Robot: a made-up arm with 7 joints. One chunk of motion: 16 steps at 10 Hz.
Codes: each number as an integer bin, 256 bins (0 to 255) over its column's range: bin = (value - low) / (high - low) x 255, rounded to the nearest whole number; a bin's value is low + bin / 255 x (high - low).
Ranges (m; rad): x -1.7..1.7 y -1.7..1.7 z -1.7..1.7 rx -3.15..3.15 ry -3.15..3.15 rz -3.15..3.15
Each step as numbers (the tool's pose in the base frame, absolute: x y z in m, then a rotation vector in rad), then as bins.
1 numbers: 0.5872 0.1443 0.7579 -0.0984 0.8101 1.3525
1 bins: 172 138 184 124 160 182
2 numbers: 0.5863 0.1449 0.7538 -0.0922 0.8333 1.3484
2 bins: 171 138 184 124 161 182
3 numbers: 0.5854 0.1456 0.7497 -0.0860 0.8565 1.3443
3 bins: 171 138 184 124 162 182
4 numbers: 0.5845 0.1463 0.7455 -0.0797 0.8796 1.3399
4 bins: 171 138 183 124 163 182
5 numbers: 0.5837 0.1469 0.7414 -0.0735 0.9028 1.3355
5 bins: 171 139 183 125 164 182
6 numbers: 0.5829 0.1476 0.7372 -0.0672 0.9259 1.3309
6 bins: 171 139 183 125 165 181
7 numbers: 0.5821 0.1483 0.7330 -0.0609 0.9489 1.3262
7 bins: 171 139 182 125 166 181
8 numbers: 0.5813 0.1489 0.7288 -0.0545 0.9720 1.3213
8 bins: 171 139 182 125 167 181
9 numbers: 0.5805 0.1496 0.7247 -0.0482 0.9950 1.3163
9 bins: 171 139 182 126 168 181
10 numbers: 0.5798 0.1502 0.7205 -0.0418 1.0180 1.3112
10 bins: 171 139 182 126 169 181
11 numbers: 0.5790 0.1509 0.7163 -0.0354 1.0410 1.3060
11 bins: 171 139 181 126 170 180
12 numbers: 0.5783 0.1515 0.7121 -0.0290 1.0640 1.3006
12 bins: 171 139 181 126 171 180
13 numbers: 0.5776 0.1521 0.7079 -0.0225 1.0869 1.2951
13 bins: 171 139 181 127 171 180
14 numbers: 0.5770 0.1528 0.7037 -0.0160 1.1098 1.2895
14 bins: 171 139 180 127 172 180
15 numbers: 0.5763 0.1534 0.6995 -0.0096 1.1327 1.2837
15 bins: 171 139 180 127 173 179
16 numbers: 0.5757 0.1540 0.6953 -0.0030 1.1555 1.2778
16 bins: 171 139 180 127 174 179
